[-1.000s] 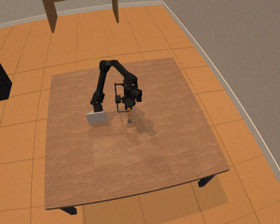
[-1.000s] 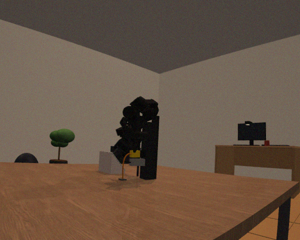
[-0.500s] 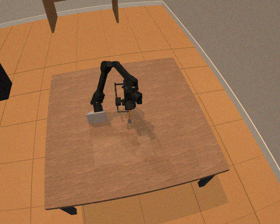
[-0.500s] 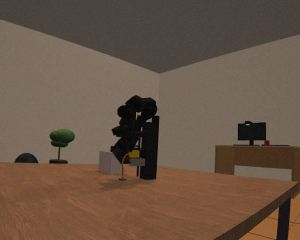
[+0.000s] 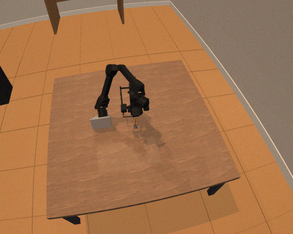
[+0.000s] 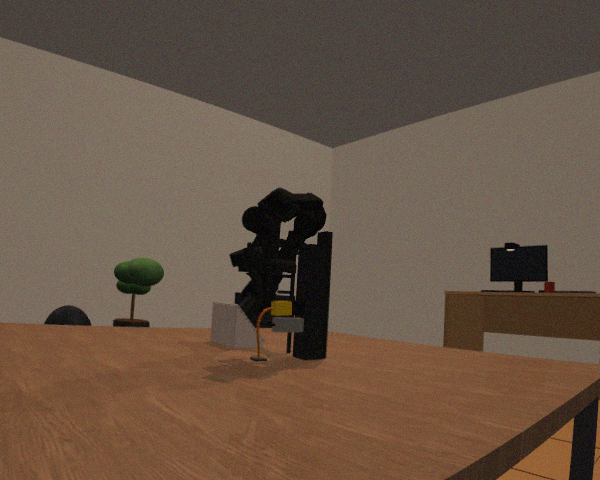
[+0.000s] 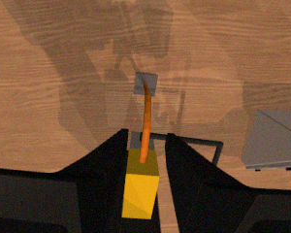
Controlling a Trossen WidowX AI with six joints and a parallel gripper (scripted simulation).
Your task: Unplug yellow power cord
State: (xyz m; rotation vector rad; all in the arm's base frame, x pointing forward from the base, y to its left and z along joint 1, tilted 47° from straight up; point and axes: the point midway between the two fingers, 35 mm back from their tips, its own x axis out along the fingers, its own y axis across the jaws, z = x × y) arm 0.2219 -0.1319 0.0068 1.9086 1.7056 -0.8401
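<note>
Now: gripper tip 10 mm short of the yellow plug and 70 mm to the right of it.
</note>
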